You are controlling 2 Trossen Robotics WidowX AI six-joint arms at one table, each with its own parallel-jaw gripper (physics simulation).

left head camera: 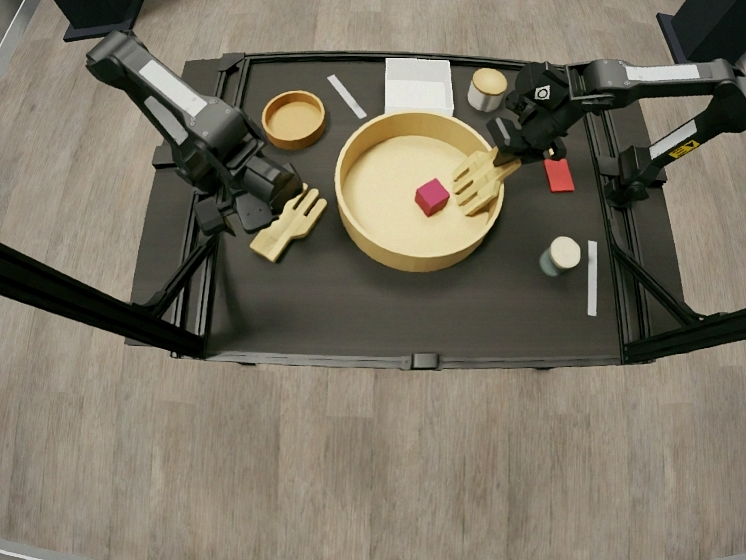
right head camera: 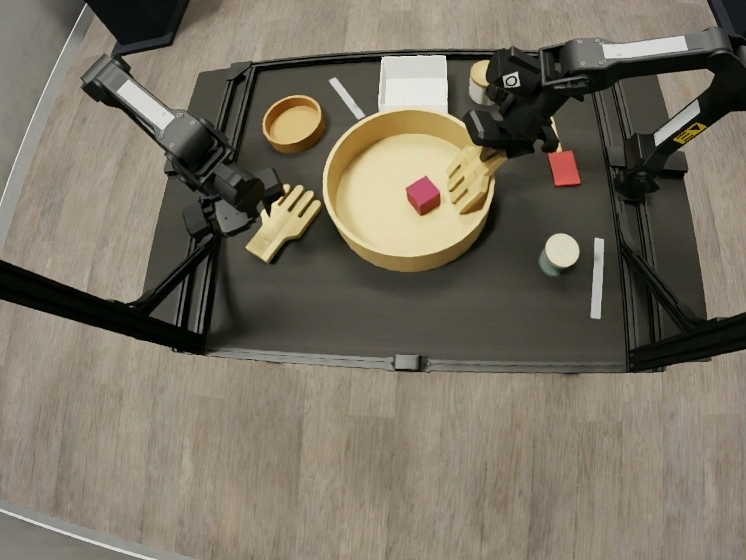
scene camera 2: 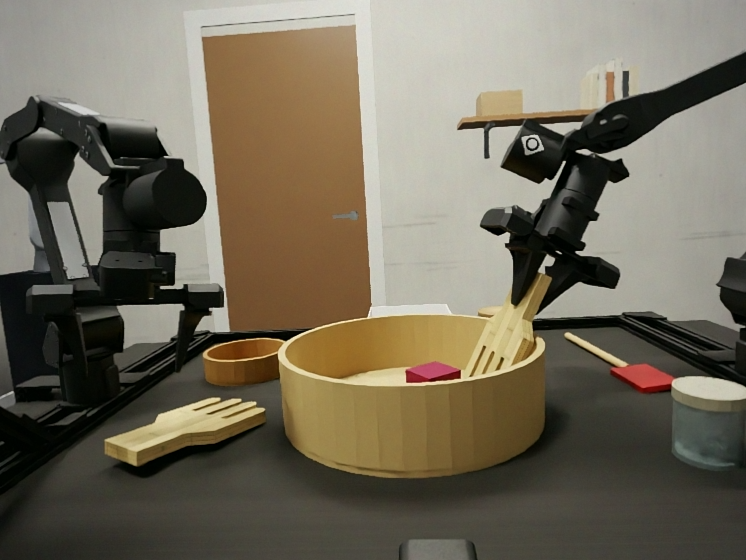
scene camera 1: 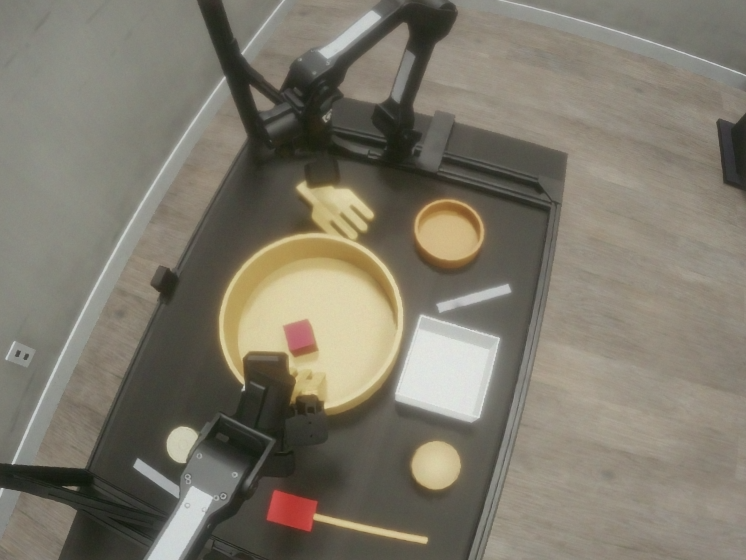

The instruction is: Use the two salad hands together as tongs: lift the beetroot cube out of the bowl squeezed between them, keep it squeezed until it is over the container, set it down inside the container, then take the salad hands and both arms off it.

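Note:
A beetroot cube lies in the large wooden bowl. My right gripper is shut on the handle end of one salad hand. That hand slopes down inside the bowl's right side in the head views, its tines a little right of the cube. The other salad hand lies flat on the table. My left gripper is open and empty above its handle side. A white square box stands behind the bowl.
A small orange-brown bowl stands back left in the head views. A wood-lidded jar is near the white box. A red spatula lies at the right. A pale-lidded jar stands front right. White strips lie on the table.

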